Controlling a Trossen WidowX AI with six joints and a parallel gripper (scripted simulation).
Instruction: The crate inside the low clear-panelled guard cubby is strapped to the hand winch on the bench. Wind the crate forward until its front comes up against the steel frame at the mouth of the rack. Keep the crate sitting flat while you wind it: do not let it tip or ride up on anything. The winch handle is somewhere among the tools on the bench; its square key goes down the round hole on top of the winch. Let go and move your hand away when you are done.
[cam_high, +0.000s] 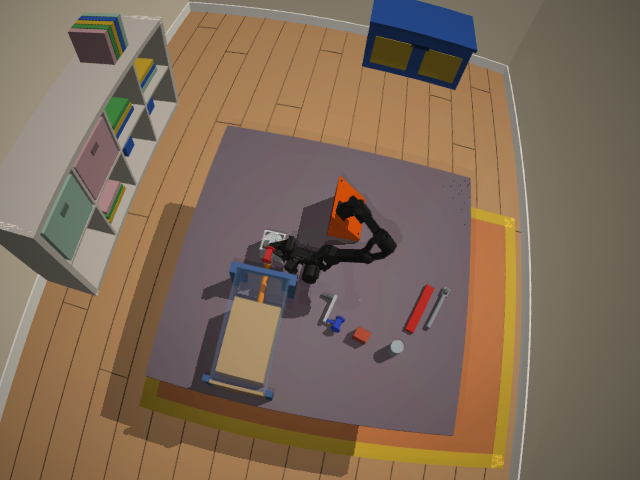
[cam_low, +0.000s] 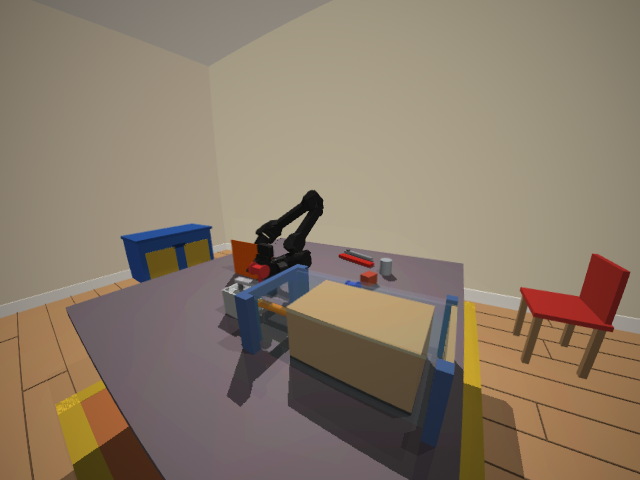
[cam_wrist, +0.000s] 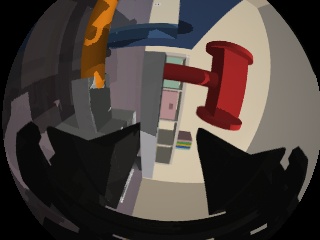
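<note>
Right now my gripper tip is 1 cm short of the winch handle, 1 cm to the right of it and 1 cm above it. From my gripper tip the other things lie so: blue frame: 11 cm ahead, 2 cm to the left, 3 cm below; then grey winch: 6 cm behind, 1 cm to the right, 10 cm below; then red grip: 5 cm ahead, 1 cm to the left, 2 cm above.
</note>
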